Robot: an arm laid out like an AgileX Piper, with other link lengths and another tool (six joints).
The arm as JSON. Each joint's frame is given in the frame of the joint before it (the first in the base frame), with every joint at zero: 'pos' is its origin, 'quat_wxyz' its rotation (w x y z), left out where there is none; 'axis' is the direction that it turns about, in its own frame. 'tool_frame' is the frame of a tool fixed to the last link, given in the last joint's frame.
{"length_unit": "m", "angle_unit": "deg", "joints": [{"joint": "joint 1", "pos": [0.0, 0.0, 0.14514], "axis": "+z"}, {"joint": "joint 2", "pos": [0.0, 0.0, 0.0], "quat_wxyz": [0.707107, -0.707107, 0.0, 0.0], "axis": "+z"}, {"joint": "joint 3", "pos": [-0.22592, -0.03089, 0.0], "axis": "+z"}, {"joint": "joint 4", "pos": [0.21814, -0.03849, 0.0], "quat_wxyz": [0.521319, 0.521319, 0.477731, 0.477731], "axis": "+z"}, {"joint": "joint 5", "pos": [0.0, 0.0, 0.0], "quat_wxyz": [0.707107, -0.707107, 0.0, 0.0], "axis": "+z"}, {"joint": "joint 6", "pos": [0.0, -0.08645, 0.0], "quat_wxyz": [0.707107, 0.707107, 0.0, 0.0], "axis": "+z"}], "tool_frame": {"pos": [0.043, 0.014, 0.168], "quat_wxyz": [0.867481, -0.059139, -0.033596, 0.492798]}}
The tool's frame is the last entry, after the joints.
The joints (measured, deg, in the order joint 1, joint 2, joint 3, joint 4, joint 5, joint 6), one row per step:
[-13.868 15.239 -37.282 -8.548 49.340 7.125]
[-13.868 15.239 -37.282 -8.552 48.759 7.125]
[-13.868 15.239 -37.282 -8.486 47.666 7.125]
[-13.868 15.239 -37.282 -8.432 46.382 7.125]
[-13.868 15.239 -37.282 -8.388 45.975 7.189]
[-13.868 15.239 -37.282 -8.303 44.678 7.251]
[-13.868 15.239 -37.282 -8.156 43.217 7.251]
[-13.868 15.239 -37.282 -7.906 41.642 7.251]
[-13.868 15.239 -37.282 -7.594 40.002 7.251]
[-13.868 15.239 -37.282 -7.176 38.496 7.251]
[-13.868 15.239 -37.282 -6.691 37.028 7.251]
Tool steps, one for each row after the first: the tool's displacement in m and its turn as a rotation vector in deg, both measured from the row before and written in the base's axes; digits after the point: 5 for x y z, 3 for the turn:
[0.00136 -0.00014 0.00222 -0.179 -0.548 0.075]
[0.00258 0.00003 0.00420 -0.273 -1.046 0.174]
[0.00291 -0.00002 0.00500 -0.341 -1.224 0.193]
[0.00095 0.00014 0.00161 -0.028 -0.415 0.052]
[0.00284 0.00017 0.00515 -0.262 -1.264 0.187]
[0.00309 0.00036 0.00584 -0.312 -1.412 0.253]
[0.00325 0.00074 0.00637 -0.255 -1.543 0.310]
[0.00324 0.00097 0.00672 -0.217 -1.620 0.339]
[0.00290 0.00133 0.00624 -0.082 -1.518 0.362]
[0.00272 0.00154 0.00615 -0.008 -1.499 0.378]

